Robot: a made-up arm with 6 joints.
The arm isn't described. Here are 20 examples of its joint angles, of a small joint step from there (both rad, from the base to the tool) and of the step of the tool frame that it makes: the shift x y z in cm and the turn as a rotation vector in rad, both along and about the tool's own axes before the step.
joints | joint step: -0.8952 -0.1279 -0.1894 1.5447 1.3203 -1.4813 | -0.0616 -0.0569 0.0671 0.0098 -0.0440 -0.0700
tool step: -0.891 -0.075 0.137 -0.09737 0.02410 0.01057
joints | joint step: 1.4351 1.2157 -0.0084 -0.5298 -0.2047 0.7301 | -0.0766 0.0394 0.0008 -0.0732 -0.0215 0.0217
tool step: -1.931 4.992 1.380 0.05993 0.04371 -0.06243
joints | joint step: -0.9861 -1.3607 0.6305 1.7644 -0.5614 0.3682 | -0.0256 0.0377 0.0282 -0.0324 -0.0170 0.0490
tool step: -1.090 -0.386 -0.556 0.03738 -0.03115 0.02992
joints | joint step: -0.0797 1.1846 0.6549 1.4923 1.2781 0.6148 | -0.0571 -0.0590 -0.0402 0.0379 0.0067 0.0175
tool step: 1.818 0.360 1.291 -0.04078 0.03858 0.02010
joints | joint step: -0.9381 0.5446 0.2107 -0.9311 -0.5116 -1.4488 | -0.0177 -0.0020 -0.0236 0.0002 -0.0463 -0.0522
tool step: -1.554 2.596 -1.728 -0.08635 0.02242 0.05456
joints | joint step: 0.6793 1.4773 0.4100 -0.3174 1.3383 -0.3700 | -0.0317 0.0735 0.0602 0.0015 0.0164 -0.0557
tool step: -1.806 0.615 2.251 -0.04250 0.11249 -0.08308
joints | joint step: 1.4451 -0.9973 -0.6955 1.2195 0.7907 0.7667 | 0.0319 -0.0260 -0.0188 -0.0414 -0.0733 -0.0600
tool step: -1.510 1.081 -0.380 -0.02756 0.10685 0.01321
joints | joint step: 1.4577 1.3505 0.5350 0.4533 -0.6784 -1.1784 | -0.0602 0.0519 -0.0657 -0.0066 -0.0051 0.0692
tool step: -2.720 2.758 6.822 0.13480 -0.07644 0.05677
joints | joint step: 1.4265 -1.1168 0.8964 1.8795 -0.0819 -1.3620 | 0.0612 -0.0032 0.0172 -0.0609 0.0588 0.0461
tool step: 2.036 -2.506 -5.633 -0.04616 0.04255 -0.08915
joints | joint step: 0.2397 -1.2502 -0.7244 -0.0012 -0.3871 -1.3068 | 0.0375 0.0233 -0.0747 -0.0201 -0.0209 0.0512
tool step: -3.090 2.040 1.003 0.02091 -0.07551 0.07958
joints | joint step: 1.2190 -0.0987 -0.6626 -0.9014 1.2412 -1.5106 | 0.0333 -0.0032 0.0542 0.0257 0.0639 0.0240
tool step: -0.840 -2.045 -0.936 0.05883 0.08699 -0.07482
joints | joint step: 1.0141 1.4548 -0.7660 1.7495 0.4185 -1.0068 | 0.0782 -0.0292 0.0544 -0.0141 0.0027 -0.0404
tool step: -1.051 -1.954 -2.587 -0.13164 0.02475 0.03677
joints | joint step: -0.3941 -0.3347 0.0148 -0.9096 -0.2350 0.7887 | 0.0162 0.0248 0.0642 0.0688 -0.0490 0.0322
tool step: 4.428 3.704 -4.505 0.07911 -0.11499 -0.03729
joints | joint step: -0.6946 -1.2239 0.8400 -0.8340 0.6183 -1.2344 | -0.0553 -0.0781 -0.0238 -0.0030 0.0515 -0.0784
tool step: 5.133 -2.259 -1.491 -0.06045 -0.00098 -0.11607
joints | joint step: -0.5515 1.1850 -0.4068 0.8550 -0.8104 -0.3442 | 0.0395 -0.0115 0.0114 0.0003 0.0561 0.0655
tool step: -1.654 -3.456 -0.966 -0.01893 -0.03981 -0.03516
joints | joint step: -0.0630 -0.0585 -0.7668 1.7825 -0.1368 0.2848 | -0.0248 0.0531 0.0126 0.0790 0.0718 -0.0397
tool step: 3.967 1.431 1.157 0.02012 -0.08319 -0.02141
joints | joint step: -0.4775 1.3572 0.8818 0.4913 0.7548 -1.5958 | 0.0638 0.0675 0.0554 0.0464 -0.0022 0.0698
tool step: 0.019 2.600 4.410 0.19036 -0.08827 -0.00338
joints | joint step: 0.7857 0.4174 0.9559 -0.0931 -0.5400 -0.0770 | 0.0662 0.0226 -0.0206 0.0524 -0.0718 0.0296
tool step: 5.034 2.140 -0.397 0.05988 -0.08672 0.05562
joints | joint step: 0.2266 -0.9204 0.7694 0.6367 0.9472 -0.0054 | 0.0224 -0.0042 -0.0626 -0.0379 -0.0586 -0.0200
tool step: -1.385 0.789 0.292 0.00156 0.10320 0.07036
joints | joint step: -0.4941 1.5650 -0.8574 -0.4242 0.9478 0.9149 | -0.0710 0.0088 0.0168 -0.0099 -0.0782 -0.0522
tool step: -1.761 4.401 -1.118 0.01584 0.08017 -0.08464
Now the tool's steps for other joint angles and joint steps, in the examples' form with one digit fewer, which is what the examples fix.
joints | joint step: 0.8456 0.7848 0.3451 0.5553 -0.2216 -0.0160 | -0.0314 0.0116 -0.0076 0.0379 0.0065 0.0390
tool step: 1.55 2.52 1.58 0.0678 -0.0589 -0.0182
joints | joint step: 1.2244 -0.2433 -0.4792 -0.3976 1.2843 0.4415 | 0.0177 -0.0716 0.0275 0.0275 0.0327 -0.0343
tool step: 0.30 -1.72 1.94 -0.1053 0.0371 0.0059
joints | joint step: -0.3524 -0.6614 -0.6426 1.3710 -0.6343 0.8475 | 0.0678 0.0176 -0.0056 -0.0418 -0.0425 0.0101
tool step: -1.24 -2.45 -0.08 0.0029 0.0248 0.0284
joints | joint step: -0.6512 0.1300 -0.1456 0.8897 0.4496 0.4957 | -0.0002 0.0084 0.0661 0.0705 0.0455 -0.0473
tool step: 2.40 -0.63 -1.71 -0.0408 -0.0884 -0.0012
